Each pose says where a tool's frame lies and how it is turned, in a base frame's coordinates. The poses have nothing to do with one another.
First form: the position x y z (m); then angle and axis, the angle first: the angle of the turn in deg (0 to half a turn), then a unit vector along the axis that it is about.
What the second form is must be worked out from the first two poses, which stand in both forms.
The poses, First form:
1: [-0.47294, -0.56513, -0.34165, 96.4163, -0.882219, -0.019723, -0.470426]
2: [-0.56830, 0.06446, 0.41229, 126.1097, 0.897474, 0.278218, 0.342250]
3: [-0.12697, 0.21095, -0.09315, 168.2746, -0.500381, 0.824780, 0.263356]
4: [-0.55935, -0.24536, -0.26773, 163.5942, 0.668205, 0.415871, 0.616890]
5: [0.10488, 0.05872, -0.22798, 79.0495, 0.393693, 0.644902, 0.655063]
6: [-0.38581, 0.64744, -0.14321, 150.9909, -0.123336, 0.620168, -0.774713]
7: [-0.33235, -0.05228, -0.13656, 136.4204, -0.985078, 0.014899, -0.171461]
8: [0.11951, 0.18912, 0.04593, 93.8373, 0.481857, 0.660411, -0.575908]
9: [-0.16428, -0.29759, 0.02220, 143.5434, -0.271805, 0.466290, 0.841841]
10: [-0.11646, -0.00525, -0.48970, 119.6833, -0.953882, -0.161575, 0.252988]
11: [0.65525, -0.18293, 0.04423, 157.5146, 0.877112, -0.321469, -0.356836]
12: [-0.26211, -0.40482, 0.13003, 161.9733, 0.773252, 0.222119, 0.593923]
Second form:
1: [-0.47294, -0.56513, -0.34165, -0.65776, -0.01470, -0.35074, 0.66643]
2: [-0.56830, 0.06446, 0.41229, 0.80004, 0.24801, 0.30510, 0.45314]
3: [-0.12697, 0.21095, -0.09315, -0.49776, 0.82047, 0.26198, 0.10214]
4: [-0.55935, -0.24536, -0.26773, 0.66137, 0.41162, 0.61058, 0.14268]
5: [0.10488, 0.05872, -0.22798, 0.25055, 0.41042, 0.41689, 0.77135]
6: [-0.38581, 0.64744, -0.14321, -0.11940, 0.60040, -0.75002, 0.25046]
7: [-0.33235, -0.05228, -0.13656, -0.91470, 0.01383, -0.15921, 0.37120]
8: [0.11951, 0.18912, 0.04593, 0.35194, 0.48235, -0.42063, 0.68304]
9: [-0.16428, -0.29759, 0.02220, -0.25817, 0.44289, 0.79960, 0.31280]
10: [-0.11646, -0.00525, -0.48970, -0.82476, -0.13970, 0.21874, 0.50239]
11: [0.65525, -0.18293, 0.04423, 0.86028, -0.31530, -0.34999, 0.19497]
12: [-0.26211, -0.40482, 0.13003, 0.76370, 0.21938, 0.58659, 0.15666]
